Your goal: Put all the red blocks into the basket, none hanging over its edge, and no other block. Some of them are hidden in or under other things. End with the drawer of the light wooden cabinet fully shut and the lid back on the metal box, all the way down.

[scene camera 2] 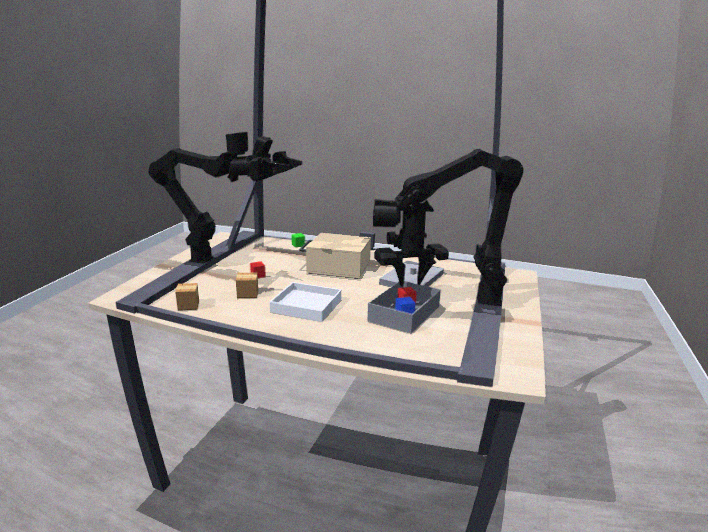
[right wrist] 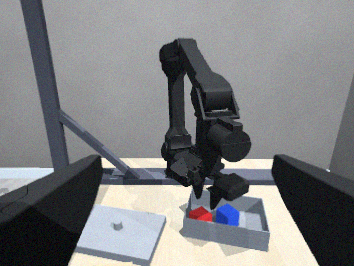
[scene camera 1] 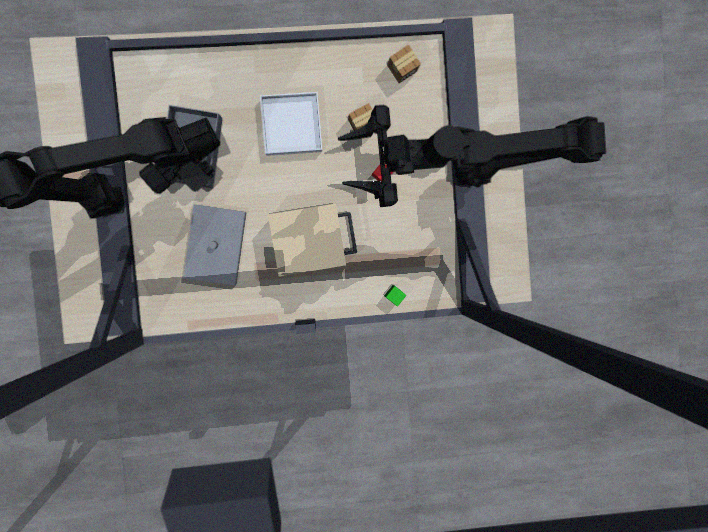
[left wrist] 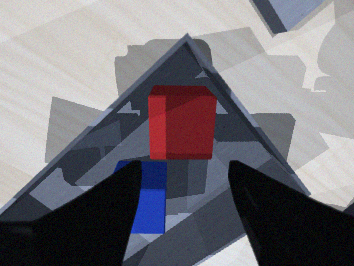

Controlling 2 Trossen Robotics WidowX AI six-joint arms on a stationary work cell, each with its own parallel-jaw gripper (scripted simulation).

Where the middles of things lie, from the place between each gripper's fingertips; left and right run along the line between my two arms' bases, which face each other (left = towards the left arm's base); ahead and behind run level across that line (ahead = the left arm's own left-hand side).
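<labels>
Here is the metal box [scene camera 2: 381,310], and my left hand [scene camera 2: 410,285] is 70 mm above it and 50 mm short of it. The white basket [scene camera 1: 292,125] sits 80 mm below my left hand, 90 mm ahead of it and 250 mm to the right of it. As for the light wooden cabinet [scene camera 1: 309,239], I find it 50 mm below my left hand, 210 mm behind it and 280 mm to the right of it, while the grey metal lid [scene camera 1: 215,240] is 80 mm below that same left hand, 200 mm behind it and 30 mm to the right of it.
The light wooden cabinet has my right gripper 300 mm above it, 110 mm to the right of it and 140 mm past it. Counting from my right hand, the metal box is 320 mm below, 120 mm ahead and 390 mm to the left; the white basket is 330 mm below, 130 mm to the left and 160 mm ahead. The grey metal lid is 330 mm below my right hand too, 130 mm behind it and 360 mm to the left of it.
</labels>
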